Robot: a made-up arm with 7 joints.
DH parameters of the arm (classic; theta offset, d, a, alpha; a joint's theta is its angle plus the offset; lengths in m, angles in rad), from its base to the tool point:
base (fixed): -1.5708 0.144 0 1.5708
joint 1: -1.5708 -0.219 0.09 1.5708
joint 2: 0 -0.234 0.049 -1.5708
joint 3: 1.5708 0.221 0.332 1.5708
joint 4: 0 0.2 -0.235 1.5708
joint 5: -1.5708 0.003 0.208 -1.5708
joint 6: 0 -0.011 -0.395 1.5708
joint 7: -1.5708 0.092 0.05 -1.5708
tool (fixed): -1.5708 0.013 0 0
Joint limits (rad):
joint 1: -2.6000..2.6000
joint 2: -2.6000..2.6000
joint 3: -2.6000..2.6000
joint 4: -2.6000..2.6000
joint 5: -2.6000..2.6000
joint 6: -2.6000..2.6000
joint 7: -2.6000..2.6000
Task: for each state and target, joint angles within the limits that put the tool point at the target. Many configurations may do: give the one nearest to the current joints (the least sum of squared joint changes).
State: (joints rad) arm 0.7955 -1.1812 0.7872 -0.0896 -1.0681 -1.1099 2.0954
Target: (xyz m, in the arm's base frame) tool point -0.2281 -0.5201 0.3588
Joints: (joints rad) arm 0.9224 -0.6218 1.2956 -0.1445 -1.2207 -0.9494 2.1445
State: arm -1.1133 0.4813 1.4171 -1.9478 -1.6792 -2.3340 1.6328
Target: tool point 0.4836 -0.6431 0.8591
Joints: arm -0.5565 0.8066 1.8419 -2.1782 -1.5698 -2.3791 1.6608
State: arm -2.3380 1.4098 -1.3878 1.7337 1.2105 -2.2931 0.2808
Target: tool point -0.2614 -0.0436 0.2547
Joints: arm -2.2333 0.7047 -1.1474 1.6240 2.1337 -2.6000 0.3183
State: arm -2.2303 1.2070 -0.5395 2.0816 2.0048 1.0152 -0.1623
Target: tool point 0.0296 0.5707 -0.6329
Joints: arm -2.1986 1.2914 0.0370 1.9397 1.9962 0.7467 -0.1562
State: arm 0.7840 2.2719 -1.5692 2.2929 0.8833 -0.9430 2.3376
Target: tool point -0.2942 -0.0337 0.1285
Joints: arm 0.7802 1.9538 -1.4202 2.4105 0.9604 -0.8633 2.3529
